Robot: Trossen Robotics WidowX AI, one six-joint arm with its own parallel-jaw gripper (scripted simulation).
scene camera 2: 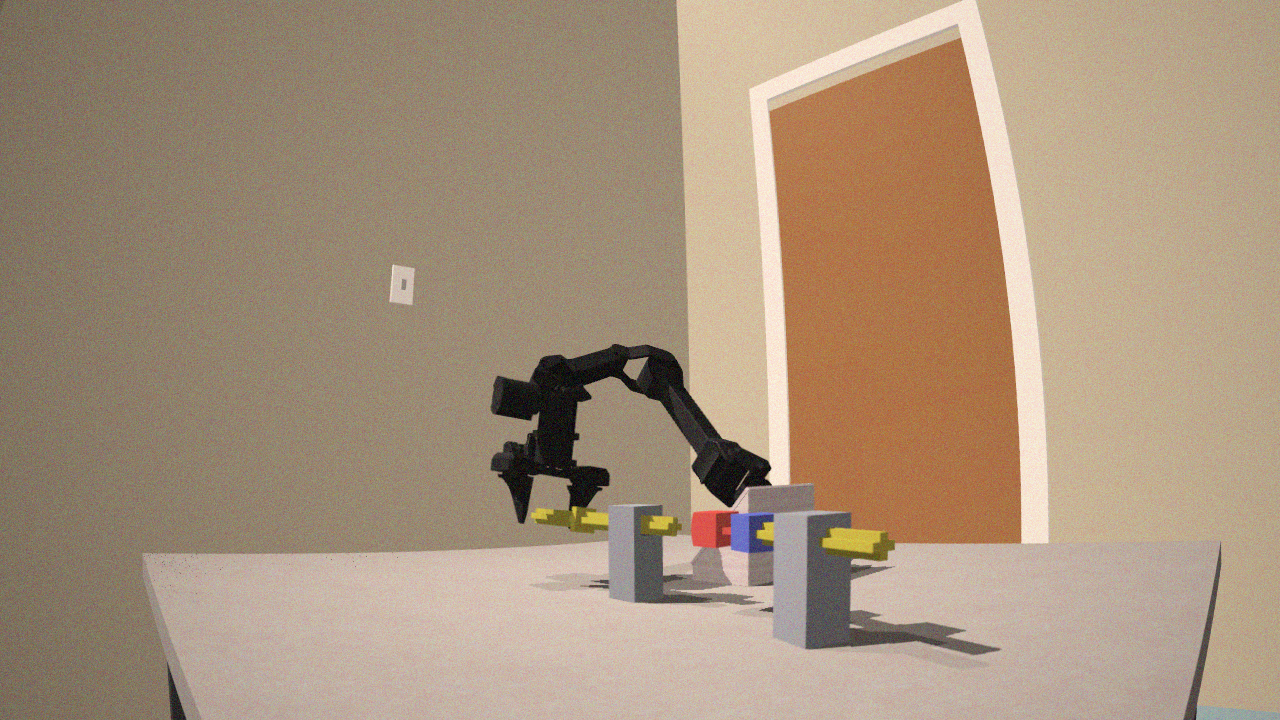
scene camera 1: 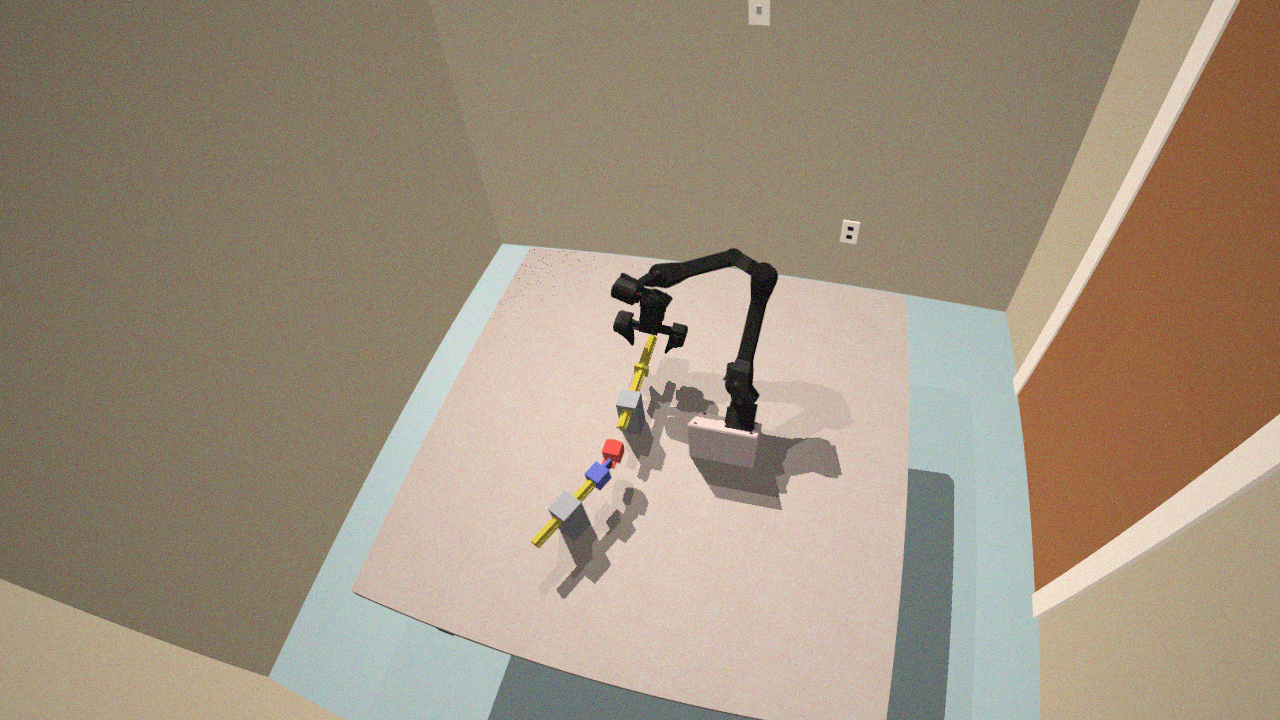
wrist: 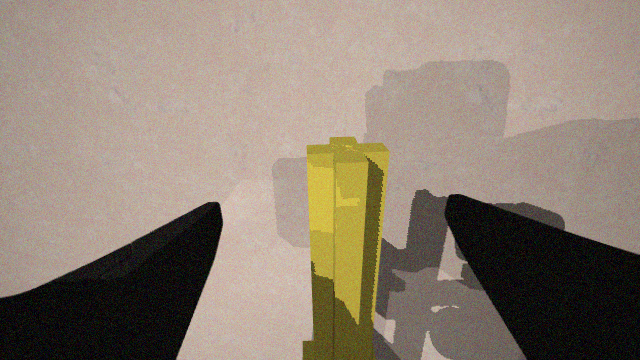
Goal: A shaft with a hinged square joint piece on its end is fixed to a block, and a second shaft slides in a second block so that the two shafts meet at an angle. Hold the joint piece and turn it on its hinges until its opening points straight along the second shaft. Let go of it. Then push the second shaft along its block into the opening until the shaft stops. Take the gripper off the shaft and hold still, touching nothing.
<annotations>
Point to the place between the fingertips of my gripper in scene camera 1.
At 649, 348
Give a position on a shaft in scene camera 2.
At 581, 520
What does my gripper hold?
Nothing.
</annotations>
